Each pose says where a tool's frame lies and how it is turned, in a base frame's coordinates. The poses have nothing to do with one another.
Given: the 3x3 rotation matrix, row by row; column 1 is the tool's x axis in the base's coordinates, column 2 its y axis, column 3 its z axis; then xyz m. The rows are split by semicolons.
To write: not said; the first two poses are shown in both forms.
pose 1, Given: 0.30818, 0.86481, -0.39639; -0.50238, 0.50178, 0.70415; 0.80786, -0.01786, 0.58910; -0.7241, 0.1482, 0.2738
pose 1, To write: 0.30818, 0.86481, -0.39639, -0.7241; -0.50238, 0.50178, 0.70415, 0.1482; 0.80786, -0.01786, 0.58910, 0.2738; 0, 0, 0, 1
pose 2, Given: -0.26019, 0.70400, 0.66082; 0.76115, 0.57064, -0.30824; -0.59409, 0.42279, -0.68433; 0.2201, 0.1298, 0.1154
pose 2, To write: -0.26019, 0.70400, 0.66082, 0.2201; 0.76115, 0.57064, -0.30824, 0.1298; -0.59409, 0.42279, -0.68433, 0.1154; 0, 0, 0, 1
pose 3, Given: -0.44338, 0.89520, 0.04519; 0.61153, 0.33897, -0.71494; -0.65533, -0.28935, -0.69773; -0.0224, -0.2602, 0.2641
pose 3, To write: -0.44338, 0.89520, 0.04519, -0.0224; 0.61153, 0.33897, -0.71494, -0.2602; -0.65533, -0.28935, -0.69773, 0.2641; 0, 0, 0, 1
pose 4, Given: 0.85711, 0.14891, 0.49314; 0.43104, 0.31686, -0.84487; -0.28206, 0.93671, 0.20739; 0.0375, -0.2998, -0.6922
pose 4, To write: 0.85711, 0.14891, 0.49314, 0.0375; 0.43104, 0.31686, -0.84487, -0.2998; -0.28206, 0.93671, 0.20739, -0.6922; 0, 0, 0, 1
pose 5, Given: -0.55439, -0.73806, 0.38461; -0.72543, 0.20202, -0.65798; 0.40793, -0.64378, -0.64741; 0.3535, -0.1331, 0.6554
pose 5, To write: -0.55439, -0.73806, 0.38461, 0.3535; -0.72543, 0.20202, -0.65798, -0.1331; 0.40793, -0.64378, -0.64741, 0.6554; 0, 0, 0, 1
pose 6, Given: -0.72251, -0.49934, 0.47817; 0.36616, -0.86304, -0.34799; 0.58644, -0.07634, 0.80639; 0.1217, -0.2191, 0.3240
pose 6, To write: -0.72251, -0.49934, 0.47817, 0.1217; 0.36616, -0.86304, -0.34799, -0.2191; 0.58644, -0.07634, 0.80639, 0.3240; 0, 0, 0, 1
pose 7, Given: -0.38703, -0.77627, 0.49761; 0.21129, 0.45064, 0.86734; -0.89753, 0.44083, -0.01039; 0.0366, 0.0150, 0.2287
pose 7, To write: -0.38703, -0.77627, 0.49761, 0.0366; 0.21129, 0.45064, 0.86734, 0.0150; -0.89753, 0.44083, -0.01039, 0.2287; 0, 0, 0, 1
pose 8, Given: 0.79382, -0.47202, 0.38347; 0.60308, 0.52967, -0.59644; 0.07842, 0.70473, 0.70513; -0.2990, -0.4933, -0.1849
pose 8, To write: 0.79382, -0.47202, 0.38347, -0.2990; 0.60308, 0.52967, -0.59644, -0.4933; 0.07842, 0.70473, 0.70513, -0.1849; 0, 0, 0, 1
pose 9, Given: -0.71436, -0.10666, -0.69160; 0.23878, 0.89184, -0.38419; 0.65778, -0.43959, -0.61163; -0.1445, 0.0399, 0.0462
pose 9, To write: -0.71436, -0.10666, -0.69160, -0.1445; 0.23878, 0.89184, -0.38419, 0.0399; 0.65778, -0.43959, -0.61163, 0.0462; 0, 0, 0, 1
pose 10, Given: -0.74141, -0.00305, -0.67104; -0.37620, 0.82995, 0.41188; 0.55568, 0.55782, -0.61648; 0.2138, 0.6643, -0.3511
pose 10, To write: -0.74141, -0.00305, -0.67104, 0.2138; -0.37620, 0.82995, 0.41188, 0.6643; 0.55568, 0.55782, -0.61648, -0.3511; 0, 0, 0, 1
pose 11, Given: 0.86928, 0.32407, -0.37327; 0.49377, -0.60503, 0.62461; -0.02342, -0.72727, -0.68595; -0.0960, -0.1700, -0.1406
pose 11, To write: 0.86928, 0.32407, -0.37327, -0.0960; 0.49377, -0.60503, 0.62461, -0.1700; -0.02342, -0.72727, -0.68595, -0.1406; 0, 0, 0, 1
